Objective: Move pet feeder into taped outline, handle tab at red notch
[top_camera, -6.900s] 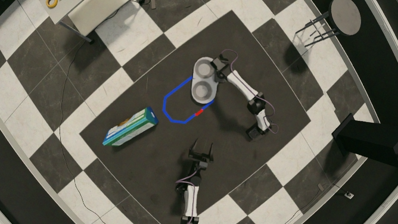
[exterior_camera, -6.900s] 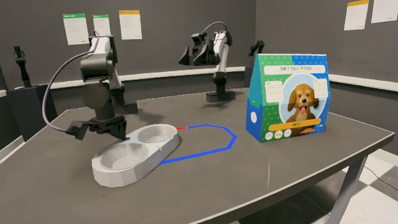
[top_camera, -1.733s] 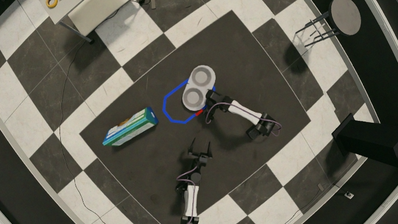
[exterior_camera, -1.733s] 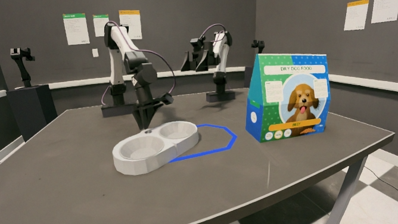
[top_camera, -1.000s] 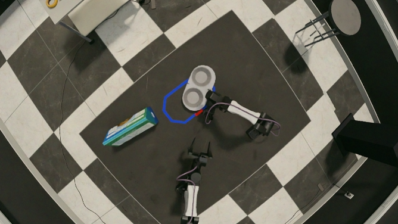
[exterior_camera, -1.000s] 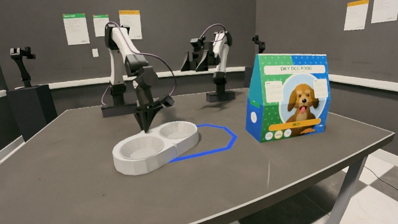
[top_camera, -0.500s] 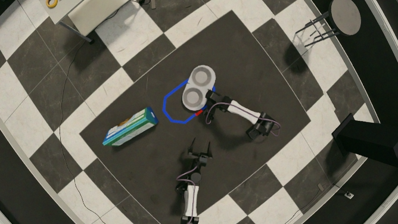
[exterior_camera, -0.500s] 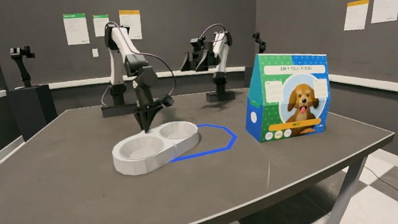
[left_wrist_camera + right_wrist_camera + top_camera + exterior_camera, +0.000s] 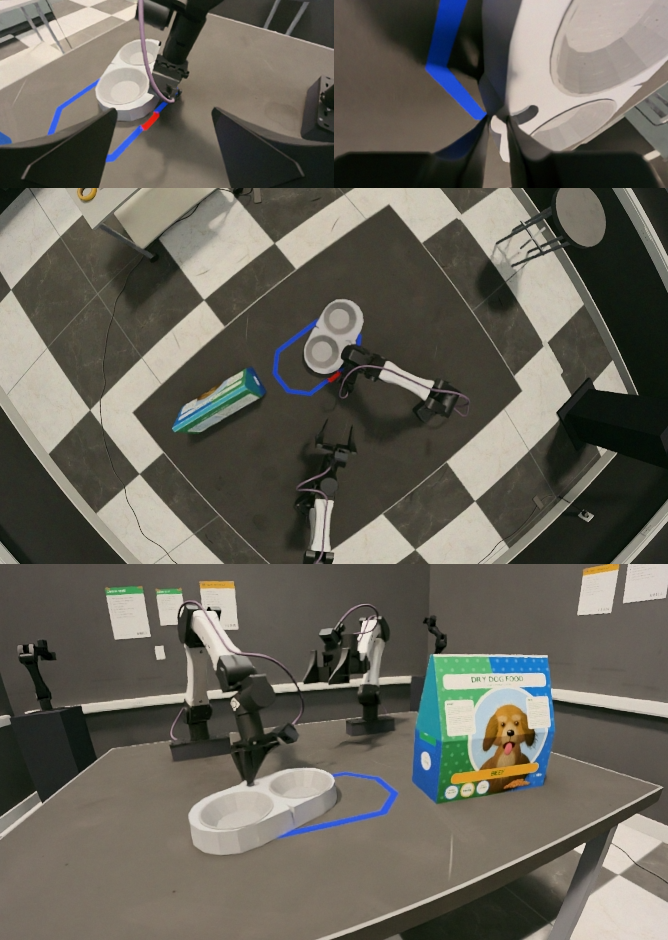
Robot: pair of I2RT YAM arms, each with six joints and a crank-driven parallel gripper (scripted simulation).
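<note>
The white pet feeder is 8 cm ahead of my right hand, 3 cm to the left of it and 3 cm below it. From my right hand the other things lie so: dog food box (16 cm ahead, 53 cm to the left, 10 cm above); blue taped outline (6 cm ahead, 13 cm to the left, 4 cm below).
</note>
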